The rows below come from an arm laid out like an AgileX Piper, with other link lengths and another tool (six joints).
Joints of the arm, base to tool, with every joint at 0 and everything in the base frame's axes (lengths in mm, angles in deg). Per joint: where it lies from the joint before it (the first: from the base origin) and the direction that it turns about. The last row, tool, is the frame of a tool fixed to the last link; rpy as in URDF.
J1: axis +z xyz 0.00 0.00 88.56
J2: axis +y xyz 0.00 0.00 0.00
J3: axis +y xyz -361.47 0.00 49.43
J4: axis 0.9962 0 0.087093 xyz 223.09 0.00 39.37
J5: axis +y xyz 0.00 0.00 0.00
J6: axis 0.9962 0 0.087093 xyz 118.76 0.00 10.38
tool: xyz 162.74 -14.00 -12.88 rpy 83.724 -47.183 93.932
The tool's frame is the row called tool.
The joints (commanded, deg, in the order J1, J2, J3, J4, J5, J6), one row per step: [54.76 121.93 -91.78 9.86 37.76 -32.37]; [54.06 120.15 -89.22 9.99 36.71 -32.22]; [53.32 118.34 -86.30 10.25 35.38 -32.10]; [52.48 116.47 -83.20 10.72 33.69 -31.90]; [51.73 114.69 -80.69 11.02 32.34 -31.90]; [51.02 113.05 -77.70 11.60 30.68 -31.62]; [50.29 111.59 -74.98 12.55 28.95 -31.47]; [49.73 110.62 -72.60 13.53 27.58 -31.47]
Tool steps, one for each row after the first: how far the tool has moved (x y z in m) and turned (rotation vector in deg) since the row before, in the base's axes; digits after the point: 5 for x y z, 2 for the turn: [0.00060 -0.01117 0.00470 0.26 -0.05 -1.05]; [-0.00014 -0.01213 0.00325 0.26 0.04 -1.17]; [0.00022 -0.01223 0.00324 0.55 0.05 -1.51]; [0.00072 -0.01051 0.00483 0.56 -0.25 -1.12]; [-0.00147 -0.01144 0.00120 0.49 0.22 -1.52]; [-0.00106 -0.00972 0.00115 0.77 0.28 -1.66]; [-0.00243 -0.00856 -0.00204 0.37 0.56 -1.35]
